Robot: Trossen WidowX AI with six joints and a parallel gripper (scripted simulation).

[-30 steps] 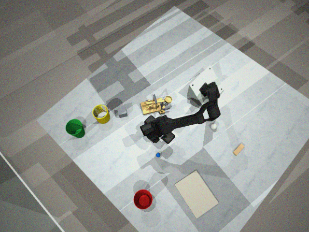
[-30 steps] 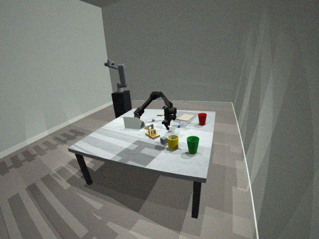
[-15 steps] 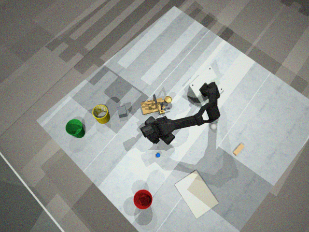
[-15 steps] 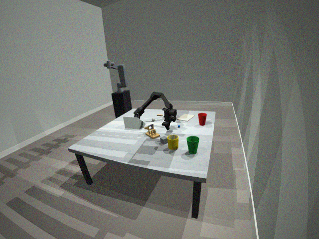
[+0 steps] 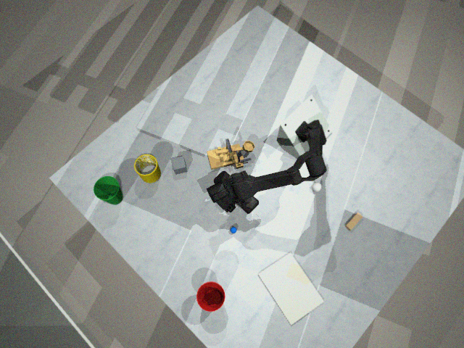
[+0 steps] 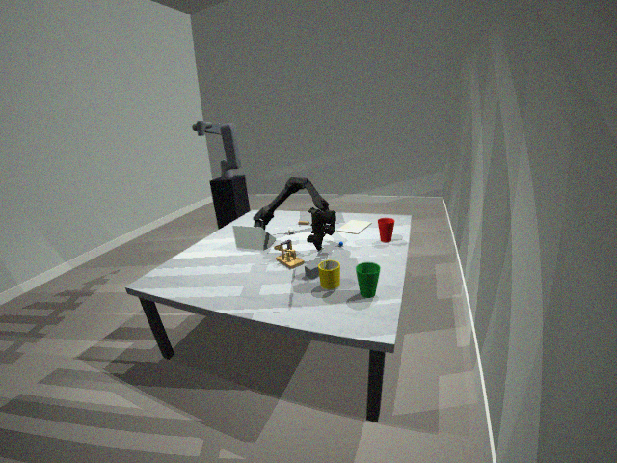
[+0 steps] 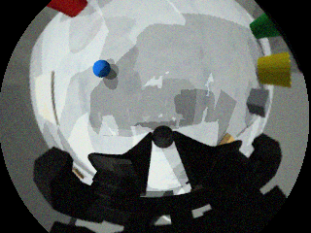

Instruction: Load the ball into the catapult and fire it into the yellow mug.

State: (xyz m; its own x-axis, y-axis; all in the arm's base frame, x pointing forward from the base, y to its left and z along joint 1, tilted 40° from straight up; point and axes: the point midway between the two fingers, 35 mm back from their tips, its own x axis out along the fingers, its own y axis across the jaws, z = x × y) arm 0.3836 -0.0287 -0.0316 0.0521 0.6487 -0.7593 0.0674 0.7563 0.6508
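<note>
Right now my gripper tip is 14 cm past the wooden catapult, 11 cm to the left of it and 4 cm below it. From my gripper tip the other things lie so: small blue ball: 10 cm ahead, 7 cm to the left; then small grey block: 27 cm to the right, 4 cm ahead, 1 cm above; then dark ball: 1 cm above.
</note>
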